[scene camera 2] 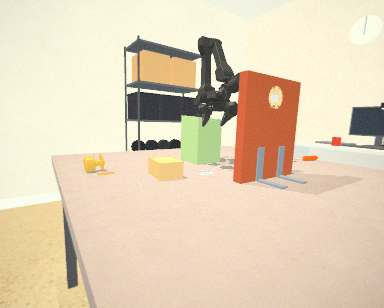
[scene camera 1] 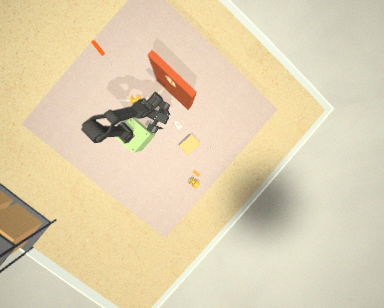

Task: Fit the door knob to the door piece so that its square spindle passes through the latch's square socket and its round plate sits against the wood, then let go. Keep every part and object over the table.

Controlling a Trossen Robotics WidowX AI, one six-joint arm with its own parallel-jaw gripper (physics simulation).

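Places are measured from the arm's base along level axes (x ahead, y left, z up), in metres.
Where they show: gripper, fingertip midpoint: [scene camera 2: 211, 126]; arm's base at its link origin: [scene camera 2: 201, 117] [scene camera 1: 127, 136].
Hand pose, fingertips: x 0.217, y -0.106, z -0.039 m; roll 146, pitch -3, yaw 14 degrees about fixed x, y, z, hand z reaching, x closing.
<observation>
Each offset is from my fingertips to the centre of the thing. "spot": to the spot under its first point.
The door piece {spot: dx +0.173, dy +0.121, dz -0.047 m} [scene camera 1: 171, 89] [scene camera 2: 267, 130] is an upright red-orange board. A round latch opening [scene camera 1: 170, 80] [scene camera 2: 275, 97] with a pale square centre shows high on its face. One yellow knob {dx -0.058, dy +0.298, dz -0.152 m} [scene camera 1: 135, 100] with a thin pale spindle lies beside the arm in scene camera 1, partly covered by it; it does not show in scene camera 2. Another yellow knob-like part {dx -0.182, dy -0.420, dz -0.155 m} [scene camera 1: 194, 182] [scene camera 2: 93, 163] lies near the table's edge. My gripper [scene camera 1: 158, 122] [scene camera 2: 214, 123] is open and empty, fingers pointing down, above the table between the green block and the door piece.
A green block [scene camera 1: 138, 139] [scene camera 2: 201, 140] stands below the arm. A yellow box {dx -0.003, dy -0.208, dz -0.156 m} [scene camera 1: 189, 144] [scene camera 2: 166, 169], a small white plate {dx +0.045, dy -0.052, dz -0.181 m} [scene camera 1: 178, 125] [scene camera 2: 205, 172] and an orange strip {dx -0.122, dy -0.392, dz -0.185 m} [scene camera 1: 196, 173] [scene camera 2: 106, 173] lie on the table. An orange-handled tool {dx +0.051, dy +0.655, dz -0.173 m} [scene camera 1: 98, 47] [scene camera 2: 310, 158] lies beyond the door. Grey brackets {dx +0.261, dy +0.058, dz -0.126 m} [scene camera 2: 260, 164] support the door.
</observation>
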